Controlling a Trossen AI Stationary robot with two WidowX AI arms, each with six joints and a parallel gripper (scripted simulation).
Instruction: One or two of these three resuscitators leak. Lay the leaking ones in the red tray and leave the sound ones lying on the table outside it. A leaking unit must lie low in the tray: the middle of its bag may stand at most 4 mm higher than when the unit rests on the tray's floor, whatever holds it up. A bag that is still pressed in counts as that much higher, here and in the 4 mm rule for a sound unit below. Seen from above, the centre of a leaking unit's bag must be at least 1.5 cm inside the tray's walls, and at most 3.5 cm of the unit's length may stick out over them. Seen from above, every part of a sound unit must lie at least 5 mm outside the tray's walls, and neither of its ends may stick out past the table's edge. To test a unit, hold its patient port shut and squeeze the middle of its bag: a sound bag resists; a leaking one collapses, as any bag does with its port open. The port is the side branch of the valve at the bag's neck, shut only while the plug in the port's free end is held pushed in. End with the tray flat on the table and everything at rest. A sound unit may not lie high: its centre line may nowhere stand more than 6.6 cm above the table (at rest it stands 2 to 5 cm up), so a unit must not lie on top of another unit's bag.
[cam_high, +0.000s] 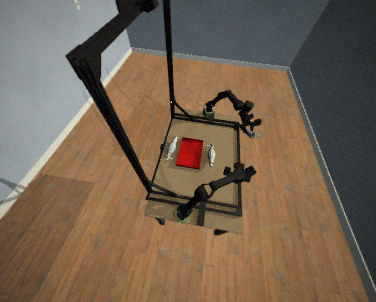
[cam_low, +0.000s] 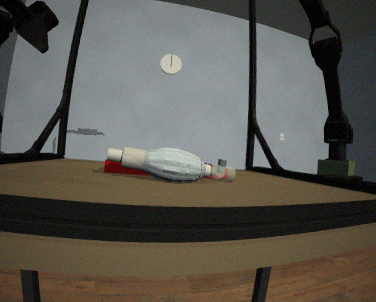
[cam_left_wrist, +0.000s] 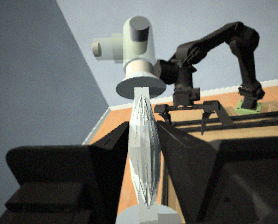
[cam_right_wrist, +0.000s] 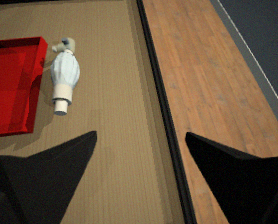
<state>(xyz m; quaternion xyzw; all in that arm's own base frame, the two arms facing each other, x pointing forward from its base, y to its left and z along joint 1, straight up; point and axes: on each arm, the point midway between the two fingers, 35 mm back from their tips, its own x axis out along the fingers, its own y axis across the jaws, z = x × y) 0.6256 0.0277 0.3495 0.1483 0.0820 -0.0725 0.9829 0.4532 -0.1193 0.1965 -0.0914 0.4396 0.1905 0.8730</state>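
Right now my left hand is 400 mm past the red tray, 40 mm to the left of it and 410 mm above it.
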